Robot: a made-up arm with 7 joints.
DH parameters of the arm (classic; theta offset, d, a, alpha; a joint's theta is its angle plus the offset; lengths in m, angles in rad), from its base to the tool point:
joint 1: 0 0.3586 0 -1.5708
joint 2: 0 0 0 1.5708
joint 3: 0 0.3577 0.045 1.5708
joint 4: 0 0 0.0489 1.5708
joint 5: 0 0.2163 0 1.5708
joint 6: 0 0 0.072 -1.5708
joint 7: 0 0.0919 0 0
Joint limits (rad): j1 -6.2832..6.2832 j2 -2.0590..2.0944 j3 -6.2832..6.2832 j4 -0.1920..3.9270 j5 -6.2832..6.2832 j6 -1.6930..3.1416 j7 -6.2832..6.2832
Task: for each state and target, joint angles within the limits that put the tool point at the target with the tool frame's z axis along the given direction. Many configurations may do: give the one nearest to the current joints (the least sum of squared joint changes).
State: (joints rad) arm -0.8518 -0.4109 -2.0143 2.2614 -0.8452 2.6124 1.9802
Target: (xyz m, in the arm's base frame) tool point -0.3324 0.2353 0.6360 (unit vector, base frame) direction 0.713 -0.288 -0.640
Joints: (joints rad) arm -0.7501 -0.7362 -2.2496 2.7432 -0.6847 2.9936 1.9802
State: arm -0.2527 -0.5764 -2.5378 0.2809 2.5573 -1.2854 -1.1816
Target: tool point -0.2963 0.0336 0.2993 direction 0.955 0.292 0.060
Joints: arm -0.2507 -1.2582 -2.6848 1.0708 2.8092 -1.6433 -1.1816
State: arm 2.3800 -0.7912 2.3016 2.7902 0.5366 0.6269 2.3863
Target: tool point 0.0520 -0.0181 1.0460 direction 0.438 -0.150 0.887
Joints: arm 3.0070 -0.1099 2.4663 3.0506 0.5501 0.2933 2.3863
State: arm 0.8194 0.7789 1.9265 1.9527 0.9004 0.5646 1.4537
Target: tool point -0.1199 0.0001 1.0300 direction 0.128 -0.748 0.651
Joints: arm 1.4718 0.2489 2.4788 2.4815 1.3343 0.7948 1.4537
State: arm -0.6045 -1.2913 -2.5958 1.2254 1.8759 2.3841 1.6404
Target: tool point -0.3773 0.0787 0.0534 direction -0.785 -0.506 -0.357
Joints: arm -0.3252 -1.4030 -3.1765 1.1562 2.2813 1.3894 1.6404
